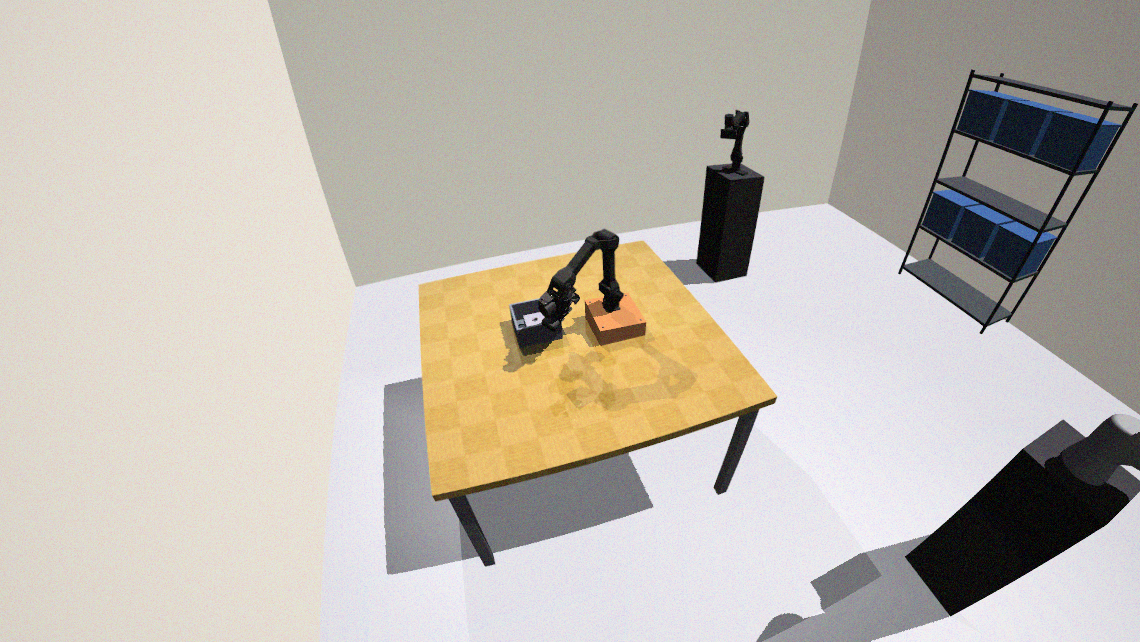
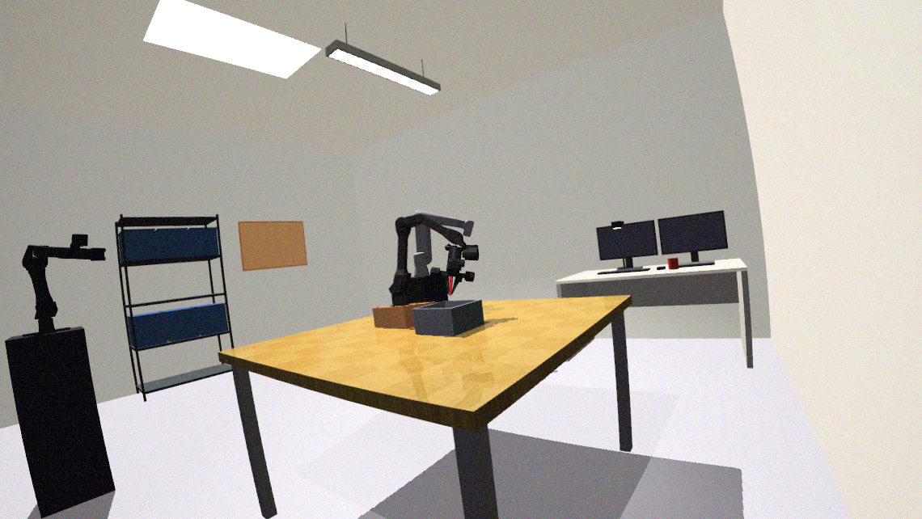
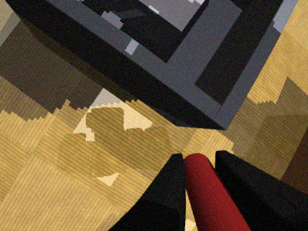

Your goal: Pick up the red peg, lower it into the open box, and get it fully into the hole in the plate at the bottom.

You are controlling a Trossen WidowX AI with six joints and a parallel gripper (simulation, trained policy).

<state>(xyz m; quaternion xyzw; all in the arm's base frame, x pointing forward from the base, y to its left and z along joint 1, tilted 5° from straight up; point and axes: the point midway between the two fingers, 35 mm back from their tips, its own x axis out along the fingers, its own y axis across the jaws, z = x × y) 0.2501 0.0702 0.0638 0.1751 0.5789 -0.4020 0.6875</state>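
The grey plate is 8 cm ahead of my gripper tip, 12 cm to the right of it and 8 cm below it. Round my gripper tip: red peg 1 cm to the left, 3 cm above; then grey box 8 cm ahead, 12 cm to the right, 10 cm below.
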